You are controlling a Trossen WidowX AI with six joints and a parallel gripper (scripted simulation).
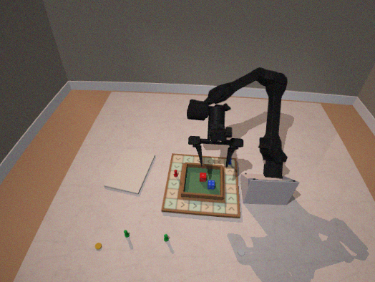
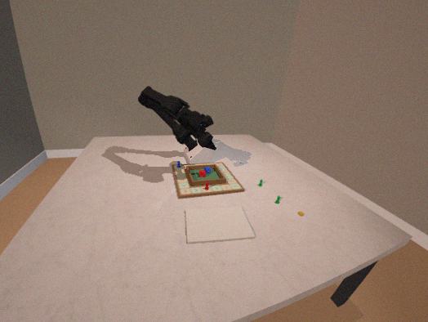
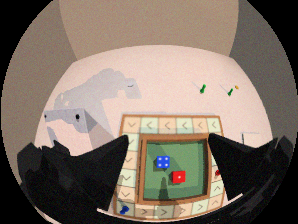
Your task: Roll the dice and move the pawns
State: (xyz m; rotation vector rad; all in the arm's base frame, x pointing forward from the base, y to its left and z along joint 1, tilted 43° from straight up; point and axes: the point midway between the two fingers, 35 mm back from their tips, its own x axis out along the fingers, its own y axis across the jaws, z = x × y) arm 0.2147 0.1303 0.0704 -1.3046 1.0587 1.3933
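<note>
Right now the red pawn is 150 mm ahead of my gripper tip, 130 mm below it and 40 mm to the right of it. From my gripper tip the other things lie so: blue die: 130 mm below, 20 mm to the right; then red die: 130 mm below, 40 mm to the right, 40 mm ahead; then green tray: 150 mm below, 40 mm ahead, 30 mm to the right.
</note>
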